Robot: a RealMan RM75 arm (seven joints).
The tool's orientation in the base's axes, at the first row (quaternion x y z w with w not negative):
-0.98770 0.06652 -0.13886 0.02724
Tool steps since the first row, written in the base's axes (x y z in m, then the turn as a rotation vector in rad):
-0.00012 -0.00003 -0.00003 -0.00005 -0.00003 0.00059
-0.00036 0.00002 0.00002 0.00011 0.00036 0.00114
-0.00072 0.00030 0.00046 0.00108 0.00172 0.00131
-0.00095 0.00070 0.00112 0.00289 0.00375 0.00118
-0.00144 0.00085 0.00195 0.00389 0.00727 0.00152
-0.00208 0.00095 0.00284 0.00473 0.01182 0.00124
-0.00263 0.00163 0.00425 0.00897 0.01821 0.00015
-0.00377 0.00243 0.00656 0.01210 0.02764 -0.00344
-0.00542 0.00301 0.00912 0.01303 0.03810 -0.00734
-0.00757 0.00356 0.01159 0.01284 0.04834 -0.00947
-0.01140 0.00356 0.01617 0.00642 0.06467 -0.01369
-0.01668 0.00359 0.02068 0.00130 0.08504 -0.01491
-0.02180 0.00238 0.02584 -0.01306 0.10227 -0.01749
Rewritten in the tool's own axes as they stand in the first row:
-0.00012 0.00005 -0.00001 0.00012 -0.00001 -0.00058
-0.00034 0.00002 -0.00012 0.00036 -0.00045 -0.00105
-0.00060 -0.00024 -0.00063 0.00114 -0.00193 -0.00090
-0.00070 -0.00066 -0.00131 0.00255 -0.00415 -0.00020
-0.00096 -0.00080 -0.00224 0.00311 -0.00779 -0.00012
-0.00134 -0.00089 -0.00327 0.00320 -0.01237 0.00054
-0.00158 -0.00159 -0.00475 0.00605 -0.01914 0.00299
-0.00215 -0.00241 -0.00726 0.00675 -0.02860 0.00764
-0.00311 -0.00297 -0.01015 0.00513 -0.03879 0.01201
-0.00457 -0.00342 -0.01310 0.00295 -0.04875 0.01437
-0.00698 -0.00328 -0.01857 -0.00658 -0.06381 0.01721
-0.01079 -0.00298 -0.02436 -0.01462 -0.08324 0.01768
-0.01410 -0.00152 -0.03078 -0.03139 -0.09833 0.01677

